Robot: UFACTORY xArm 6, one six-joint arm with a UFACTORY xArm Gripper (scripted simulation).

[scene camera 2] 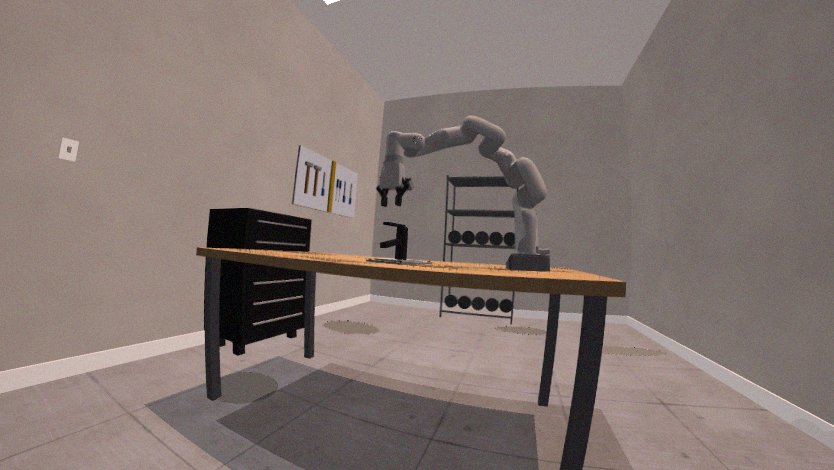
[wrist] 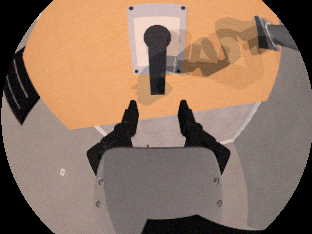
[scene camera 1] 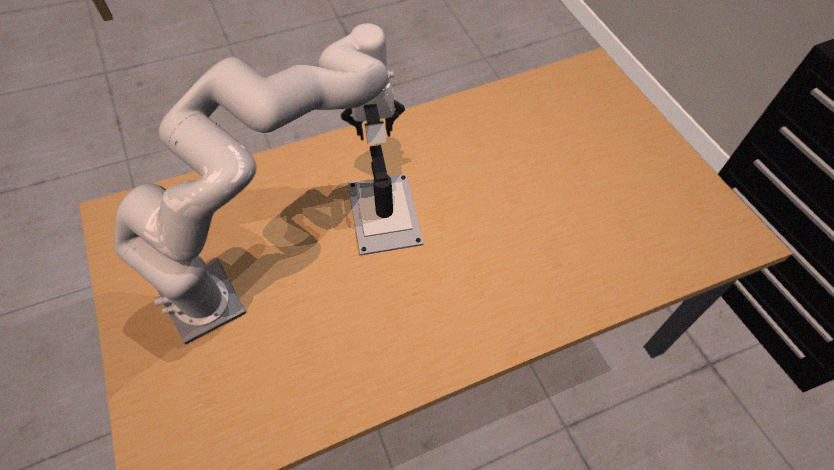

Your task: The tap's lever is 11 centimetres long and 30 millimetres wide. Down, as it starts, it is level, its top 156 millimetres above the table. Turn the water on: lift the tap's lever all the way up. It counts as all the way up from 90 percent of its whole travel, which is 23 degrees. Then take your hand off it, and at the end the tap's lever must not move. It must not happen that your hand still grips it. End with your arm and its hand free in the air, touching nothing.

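Note:
My gripper [scene camera 1: 374, 134], [scene camera 2: 390, 206], [wrist: 158, 107] in sight. Tap lever [wrist: 157, 37] visible.

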